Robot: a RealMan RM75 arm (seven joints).
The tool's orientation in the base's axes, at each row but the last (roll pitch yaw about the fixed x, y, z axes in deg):
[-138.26, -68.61, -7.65]
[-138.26, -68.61, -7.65]
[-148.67, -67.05, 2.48]
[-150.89, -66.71, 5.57]
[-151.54, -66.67, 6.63]
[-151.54, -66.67, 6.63]
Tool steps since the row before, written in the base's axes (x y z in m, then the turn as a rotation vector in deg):
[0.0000, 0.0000, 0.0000, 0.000, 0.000, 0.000]
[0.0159, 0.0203, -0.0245, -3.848, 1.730, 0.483]
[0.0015, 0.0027, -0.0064, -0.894, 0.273, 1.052]
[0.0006, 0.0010, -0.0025, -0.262, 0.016, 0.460]
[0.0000, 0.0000, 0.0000, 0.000, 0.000, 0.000]
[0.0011, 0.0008, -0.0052, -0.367, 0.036, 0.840]
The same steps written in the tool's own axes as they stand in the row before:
[0.0000, 0.0000, 0.0000, 0.000, 0.000, 0.000]
[-0.0181, -0.0025, 0.0305, -1.025, -3.521, -2.141]
[-0.0053, -0.0002, 0.0048, 0.625, -0.901, -0.882]
[-0.0020, 0.0000, 0.0019, 0.320, -0.240, -0.347]
[0.0000, 0.0000, 0.0000, 0.000, 0.000, 0.000]
[-0.0043, 0.0009, 0.0031, 0.629, -0.385, -0.546]

